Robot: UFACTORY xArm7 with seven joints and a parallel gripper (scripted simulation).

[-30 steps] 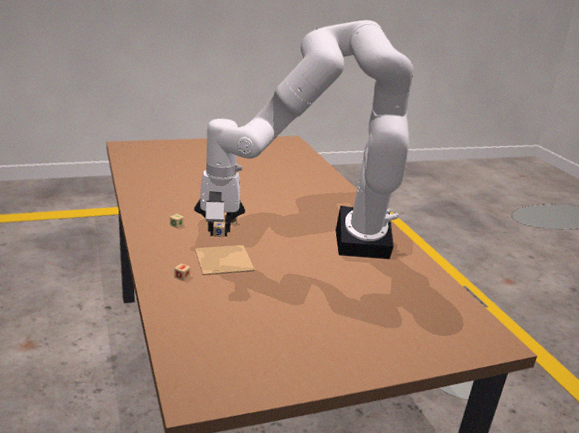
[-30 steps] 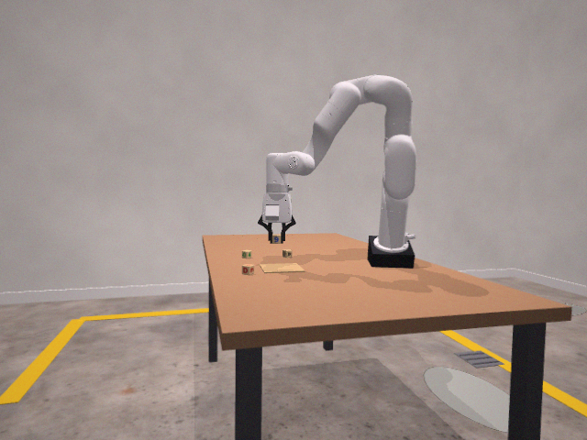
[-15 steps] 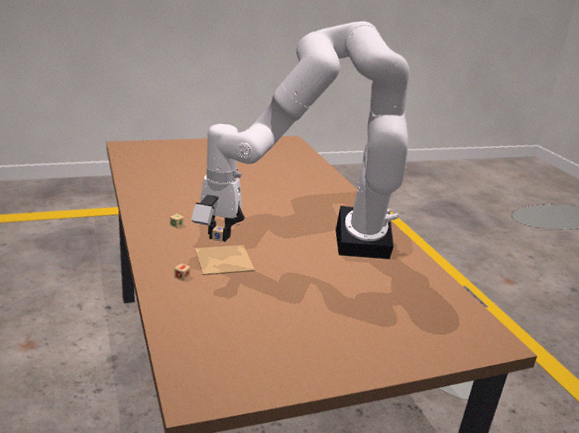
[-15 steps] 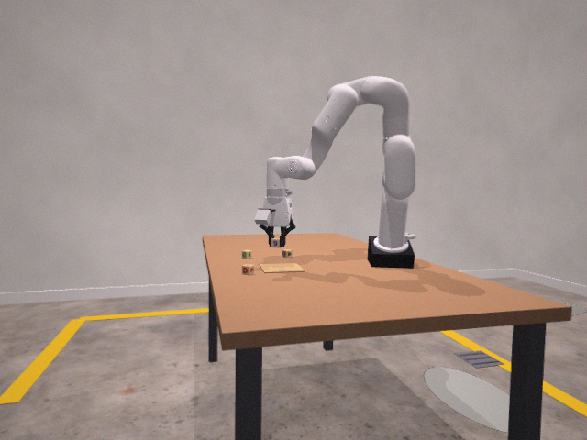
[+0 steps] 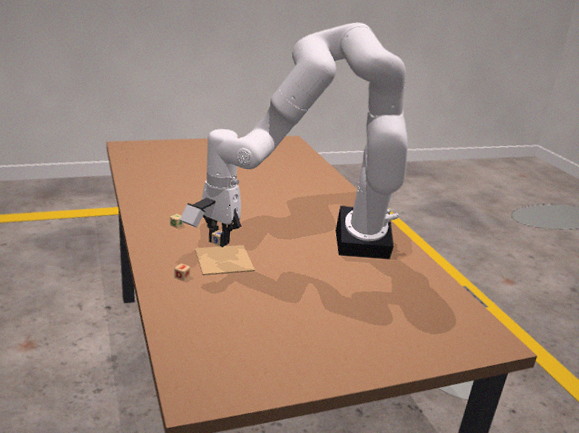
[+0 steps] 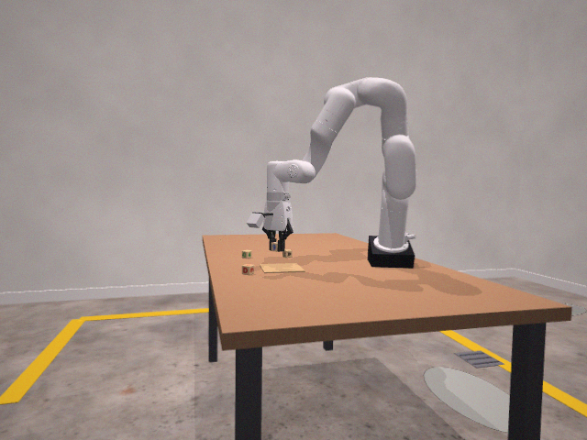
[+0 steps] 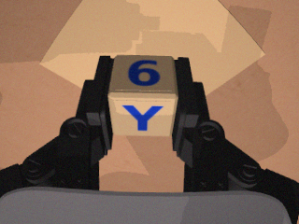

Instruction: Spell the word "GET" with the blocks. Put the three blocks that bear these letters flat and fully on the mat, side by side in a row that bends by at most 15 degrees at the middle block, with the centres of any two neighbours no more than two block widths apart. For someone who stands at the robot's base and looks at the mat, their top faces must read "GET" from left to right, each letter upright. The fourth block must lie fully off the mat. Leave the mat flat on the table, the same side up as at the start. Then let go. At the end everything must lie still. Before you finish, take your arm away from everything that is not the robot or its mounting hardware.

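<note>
The tan mat lies 2 cm behind my hand, 2 cm to the right of it and 9 cm below it. Also, from my hand: green-lettered block 7 cm ahead, 25 cm to the right, 7 cm below; black-lettered block 10 cm behind, 24 cm to the right, 7 cm below; red-lettered block 11 cm ahead, 4 cm to the left, 7 cm below.
</note>
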